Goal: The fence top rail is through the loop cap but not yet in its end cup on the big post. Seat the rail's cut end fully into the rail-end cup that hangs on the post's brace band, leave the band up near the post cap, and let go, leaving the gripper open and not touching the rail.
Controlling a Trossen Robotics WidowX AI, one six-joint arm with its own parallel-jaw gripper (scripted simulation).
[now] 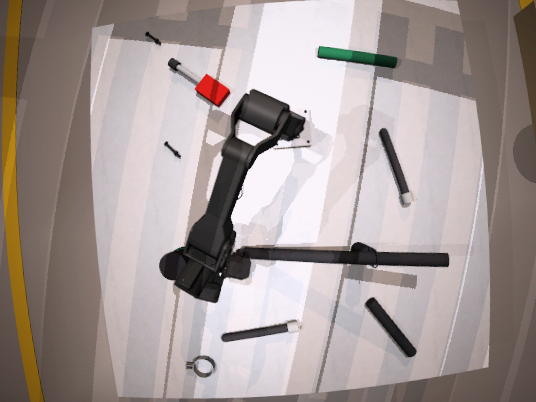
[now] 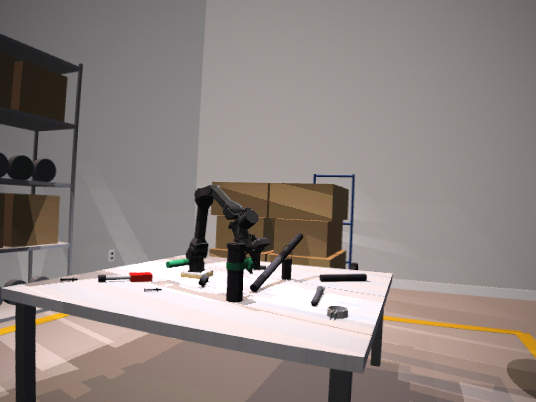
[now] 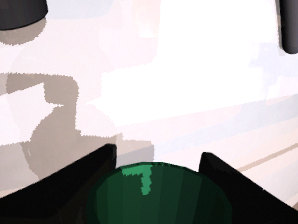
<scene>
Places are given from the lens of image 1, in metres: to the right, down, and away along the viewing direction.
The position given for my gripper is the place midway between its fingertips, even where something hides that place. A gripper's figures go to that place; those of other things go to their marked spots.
my gripper (image 1: 217, 271): -0.14, 0.19, 0.74
dark top rail (image 1: 315, 256): 0.13, 0.15, 0.73
green tube (image 1: 323, 52): 0.17, -0.46, 0.80
red-headed tool (image 1: 208, 87): -0.18, -0.35, 0.81
black tube (image 1: 375, 307): 0.33, 0.32, 0.79
The marked spots on the dark top rail and the red-headed tool are 0.59 m apart.
</scene>
